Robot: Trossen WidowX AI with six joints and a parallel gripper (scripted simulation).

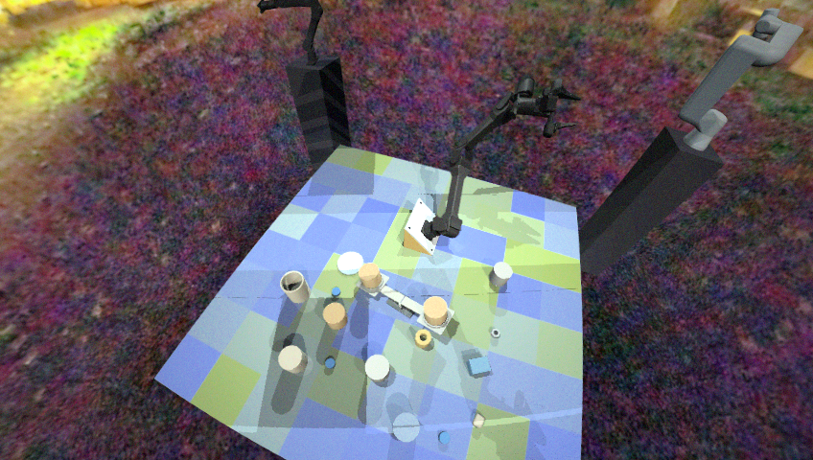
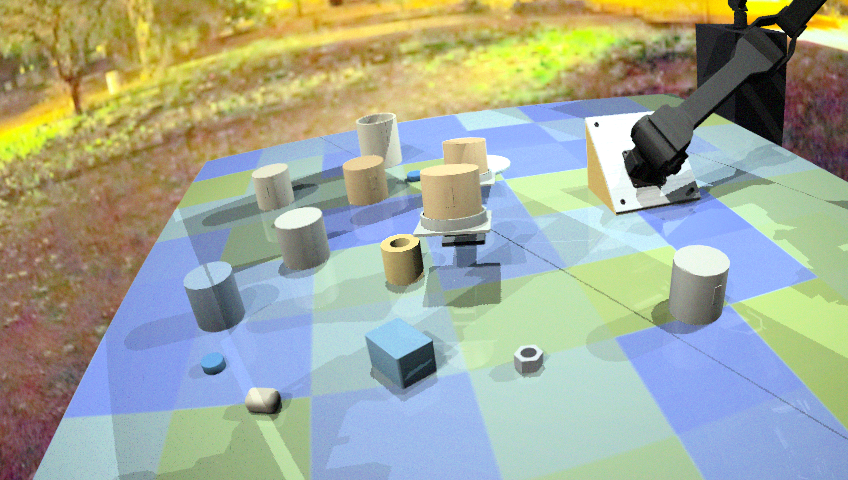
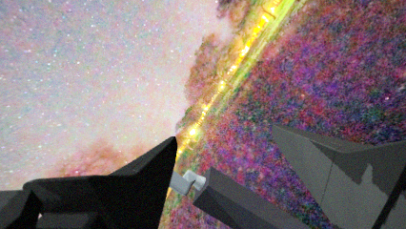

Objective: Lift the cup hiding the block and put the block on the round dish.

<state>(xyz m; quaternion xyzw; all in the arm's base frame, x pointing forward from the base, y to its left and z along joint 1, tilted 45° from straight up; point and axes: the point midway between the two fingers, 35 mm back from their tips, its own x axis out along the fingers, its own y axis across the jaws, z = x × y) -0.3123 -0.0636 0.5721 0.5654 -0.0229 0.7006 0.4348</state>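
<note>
My gripper tip is 58 cm short of the teal block, 52 cm to the left of it and 47 cm above it. The rest, counted from my gripper tip: nut (61 cm ahead, 6 cm to the right, 50 cm below); then balance (62 cm ahead, 39 cm to the right, 49 cm below); then balance beam (62 cm ahead, 39 cm to the right, 47 cm below).
</note>
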